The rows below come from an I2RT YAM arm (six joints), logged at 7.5 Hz.
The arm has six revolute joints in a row. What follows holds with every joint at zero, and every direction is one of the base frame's. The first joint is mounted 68 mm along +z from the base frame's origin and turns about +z. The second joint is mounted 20 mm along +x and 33.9 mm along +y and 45.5 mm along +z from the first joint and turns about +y. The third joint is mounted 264 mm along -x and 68.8 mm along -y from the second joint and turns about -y. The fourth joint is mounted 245 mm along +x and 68.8 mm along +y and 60 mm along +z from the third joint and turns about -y. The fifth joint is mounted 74 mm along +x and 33.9 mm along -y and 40.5 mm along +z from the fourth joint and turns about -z. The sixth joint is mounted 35.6 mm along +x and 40.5 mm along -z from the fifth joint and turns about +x. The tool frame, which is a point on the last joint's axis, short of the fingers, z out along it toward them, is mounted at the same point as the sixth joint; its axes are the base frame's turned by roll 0, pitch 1.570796 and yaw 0 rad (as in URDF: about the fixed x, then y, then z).
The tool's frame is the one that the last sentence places.
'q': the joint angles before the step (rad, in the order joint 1, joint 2, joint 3, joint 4, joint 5, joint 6). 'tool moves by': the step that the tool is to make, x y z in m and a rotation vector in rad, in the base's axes. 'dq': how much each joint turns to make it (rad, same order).
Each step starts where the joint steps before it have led.
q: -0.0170, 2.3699, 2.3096, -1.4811, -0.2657, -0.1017
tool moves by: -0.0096, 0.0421, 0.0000, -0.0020, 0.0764, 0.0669
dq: 0.0927, 0.0001, -0.0001, -0.0693, -0.0004, 0.0267
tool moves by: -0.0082, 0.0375, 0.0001, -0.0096, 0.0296, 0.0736
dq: 0.0850, 0.0002, 0.0003, -0.0275, 0.0054, 0.0122
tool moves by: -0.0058, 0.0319, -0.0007, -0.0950, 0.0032, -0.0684
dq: 0.0784, 0.0001, 0.0002, 0.0117, 0.0835, 0.1558
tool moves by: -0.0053, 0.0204, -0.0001, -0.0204, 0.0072, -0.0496
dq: 0.0477, -0.0002, -0.0004, 0.0048, 0.0126, 0.0995
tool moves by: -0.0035, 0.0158, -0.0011, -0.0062, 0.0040, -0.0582
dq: 0.0356, 0.0023, -0.0002, 0.0124, 0.0004, 0.0953
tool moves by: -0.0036, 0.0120, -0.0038, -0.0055, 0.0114, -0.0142
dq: 0.0275, 0.0045, -0.0075, 0.0063, -0.0004, 0.0423
